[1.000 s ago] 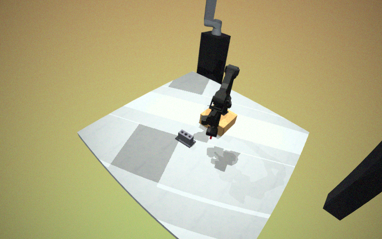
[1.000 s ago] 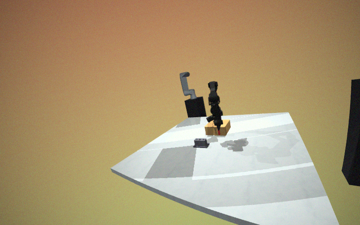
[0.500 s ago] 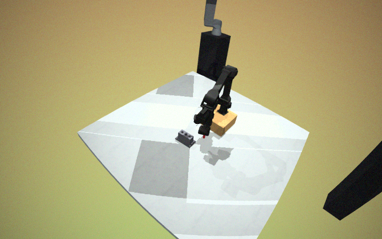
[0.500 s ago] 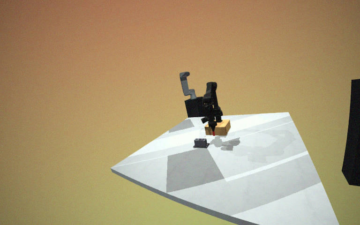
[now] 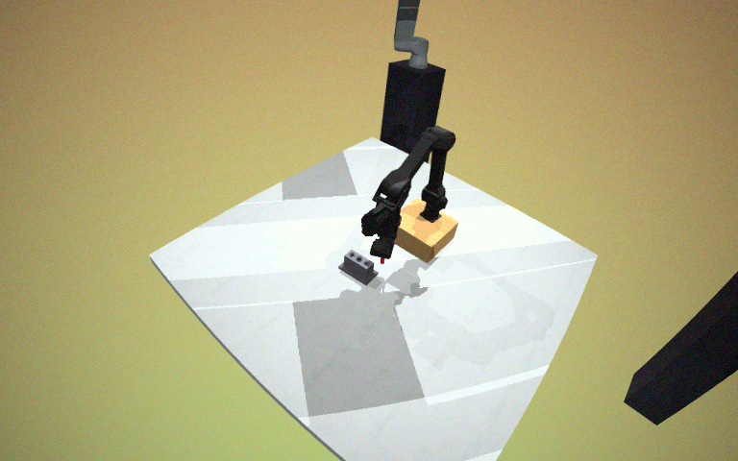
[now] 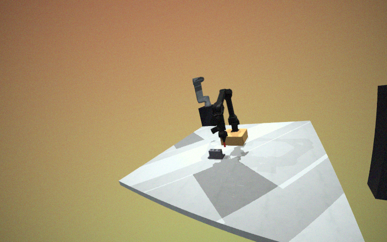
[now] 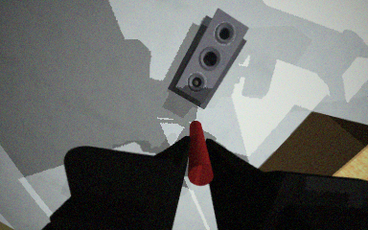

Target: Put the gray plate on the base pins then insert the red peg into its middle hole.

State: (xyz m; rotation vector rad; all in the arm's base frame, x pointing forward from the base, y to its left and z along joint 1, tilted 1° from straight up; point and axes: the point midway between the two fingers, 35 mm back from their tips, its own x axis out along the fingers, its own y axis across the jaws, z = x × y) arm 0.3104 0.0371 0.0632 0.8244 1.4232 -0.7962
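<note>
Now: gripper tip 70 mm to the left of the gray plate, 70 mm above it and 30 mm short of it. The rest, counted from my gripper tip: red peg (right at my gripper tip); dark flat base (110 mm below, 70 mm to the right, 30 mm ahead).
</note>
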